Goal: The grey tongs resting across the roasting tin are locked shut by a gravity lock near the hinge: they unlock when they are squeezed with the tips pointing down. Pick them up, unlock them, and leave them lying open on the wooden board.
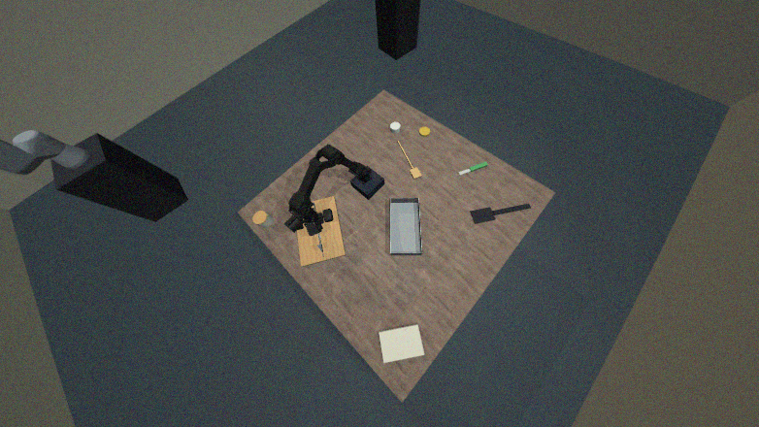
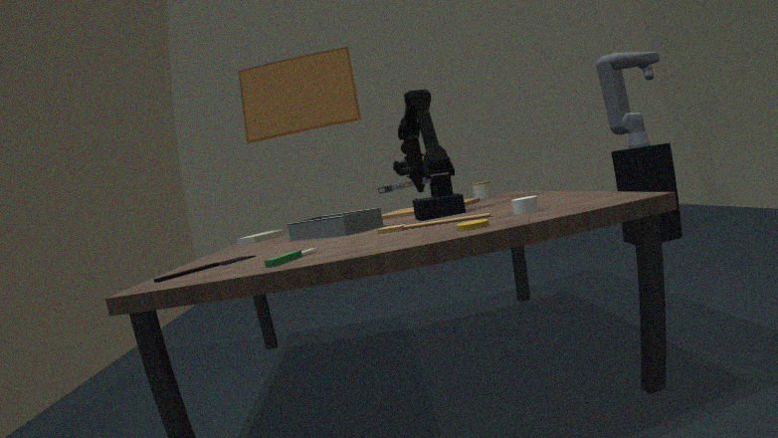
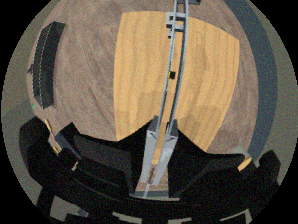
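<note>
My gripper tip is now 1 cm past the wooden board, 2 cm to the left of it and 7 cm above it. Round my gripper tip: roasting tin 29 cm ahead, 34 cm to the left, 5 cm below; white pad 68 cm ahead, 4 cm to the right, 6 cm below; jar 26 cm behind, 23 cm to the right, 4 cm below.
</note>
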